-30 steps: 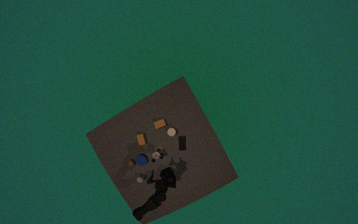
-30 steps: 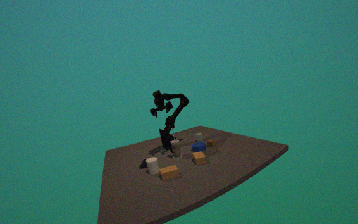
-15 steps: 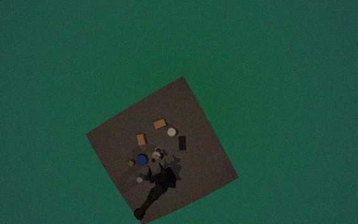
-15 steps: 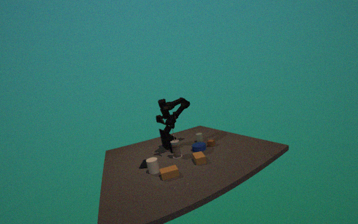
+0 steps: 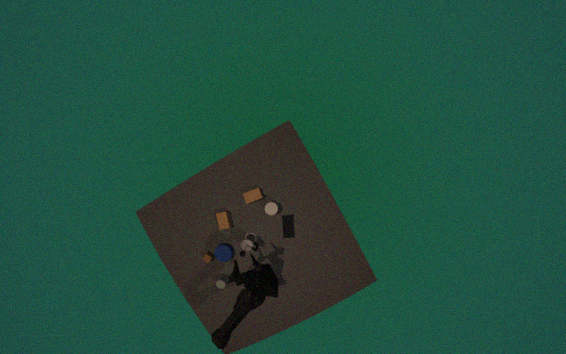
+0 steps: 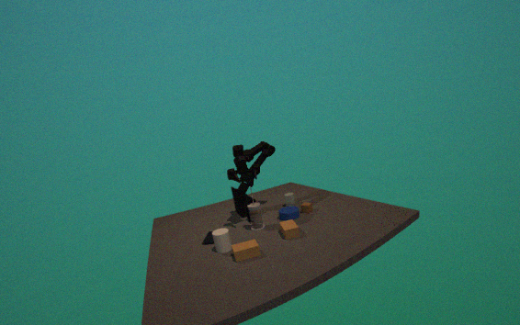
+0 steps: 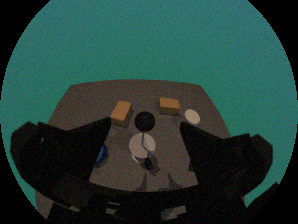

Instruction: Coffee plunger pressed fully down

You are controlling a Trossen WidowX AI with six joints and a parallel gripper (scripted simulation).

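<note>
Right now my gripper tip is 15 cm above the coffee press. From my gripper tip the other things lie so: white cylinder 25 cm to the right, 23 cm below, 10 cm ahead; flat dark block 27 cm below, 25 cm to the right, 7 cm behind; orange piece 32 cm to the left, 25 cm below, 8 cm ahead.
</note>
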